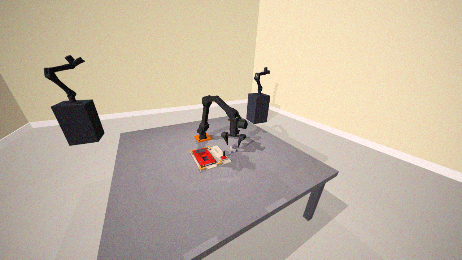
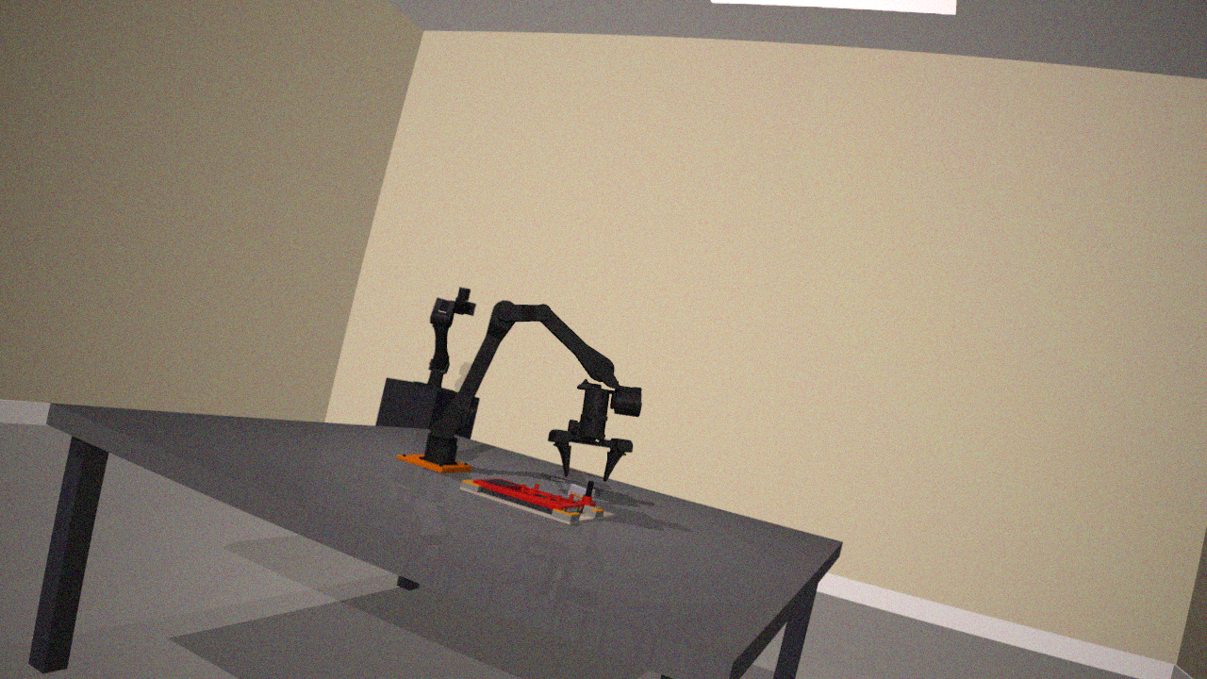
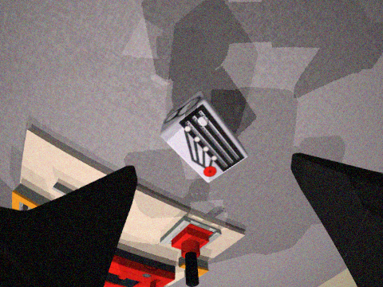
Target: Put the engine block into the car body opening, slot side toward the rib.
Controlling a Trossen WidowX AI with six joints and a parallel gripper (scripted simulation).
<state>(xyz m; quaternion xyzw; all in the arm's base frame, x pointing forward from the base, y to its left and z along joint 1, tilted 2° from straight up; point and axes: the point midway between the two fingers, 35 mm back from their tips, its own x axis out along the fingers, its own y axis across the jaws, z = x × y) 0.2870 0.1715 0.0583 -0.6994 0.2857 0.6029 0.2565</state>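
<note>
My gripper tip is now 4 cm above the engine block and 1 cm to the right of it.
</note>
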